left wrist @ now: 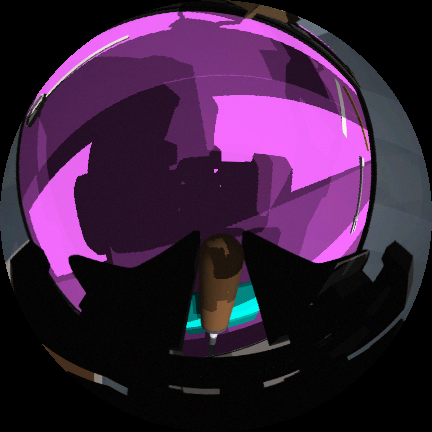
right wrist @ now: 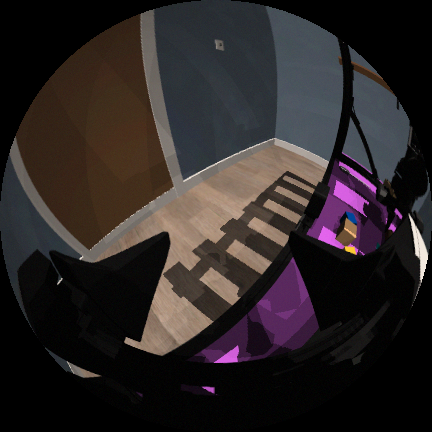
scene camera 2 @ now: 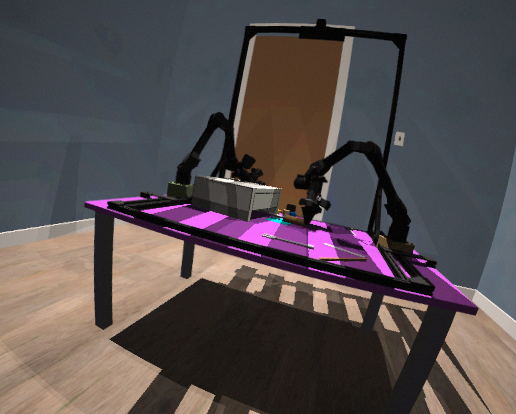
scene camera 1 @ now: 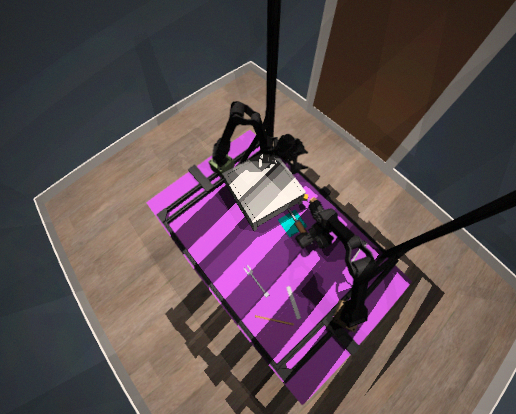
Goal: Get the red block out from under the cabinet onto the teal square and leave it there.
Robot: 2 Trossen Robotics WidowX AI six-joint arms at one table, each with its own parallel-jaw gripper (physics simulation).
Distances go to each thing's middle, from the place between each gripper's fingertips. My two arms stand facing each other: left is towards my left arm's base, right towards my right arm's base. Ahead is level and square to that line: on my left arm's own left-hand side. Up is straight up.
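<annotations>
The wooden-handled screwdriver [left wrist: 221, 255] is 19 cm to the right of my left hand, 2 cm behind it and 1 cm above it. Counted from that same left hand, the grey cabinet [scene camera 1: 254, 224] is 34 cm to the right, 6 cm above and 2 cm ahead, whereas the teal square [left wrist: 245, 308] is 12 cm to the right and 1 cm below. Going by their middles, the teal square is the nearest to my left hand of the things named here.
From the wooden-handled screwdriver, my right gripper is 13 cm to the right, 7 cm above and 25 cm short of it. The grey cabinet is 29 cm ahead of my right hand, 2 cm to the right of it and 2 cm below it. I find the teal square 20 cm to the left of my right hand, 9 cm below it and 27 cm ahead of it; by its middle, the teal square is nearer to my left hand than to my right gripper.
</annotations>
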